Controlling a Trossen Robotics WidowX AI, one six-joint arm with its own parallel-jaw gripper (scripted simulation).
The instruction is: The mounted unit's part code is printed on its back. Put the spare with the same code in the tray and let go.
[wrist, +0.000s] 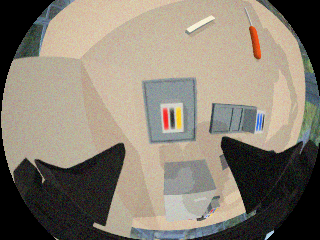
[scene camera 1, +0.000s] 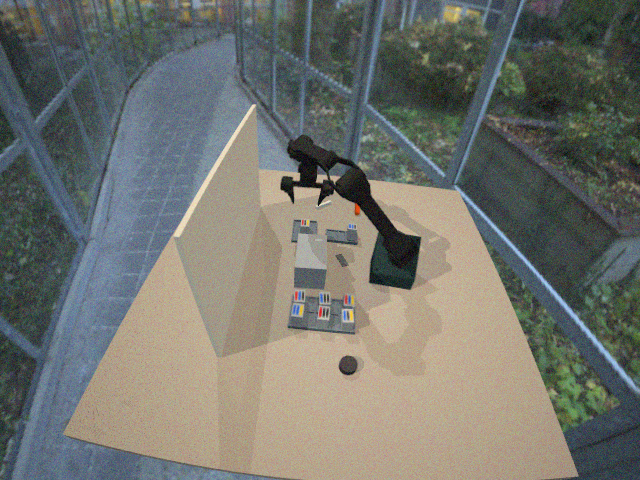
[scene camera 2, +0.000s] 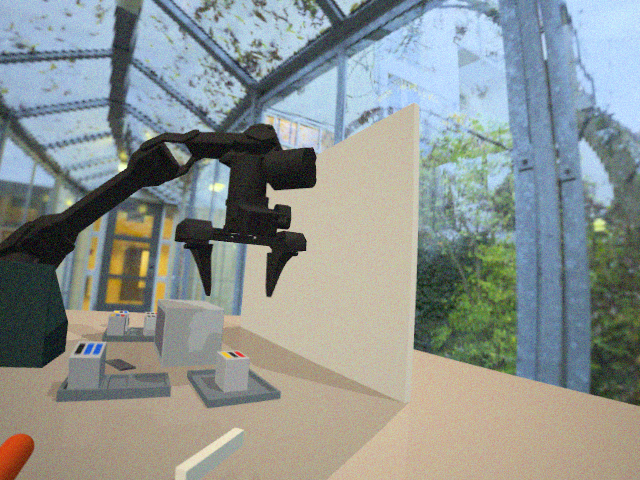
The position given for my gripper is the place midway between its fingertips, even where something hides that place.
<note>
My gripper (scene camera 2: 239, 296) is open and holds nothing. I also see a grey spare (scene camera 2: 232, 367), a grey tray (scene camera 2: 114, 386), a grey mounted unit (wrist: 188, 185) and a tall beige partition (scene camera 2: 347, 303).
My gripper also shows in the wrist view (wrist: 174, 146) and in scene camera 1 (scene camera 1: 305, 204). The grey tray also shows in the wrist view (wrist: 226, 118). The tall beige partition shows as well in scene camera 1 (scene camera 1: 213, 239).
</note>
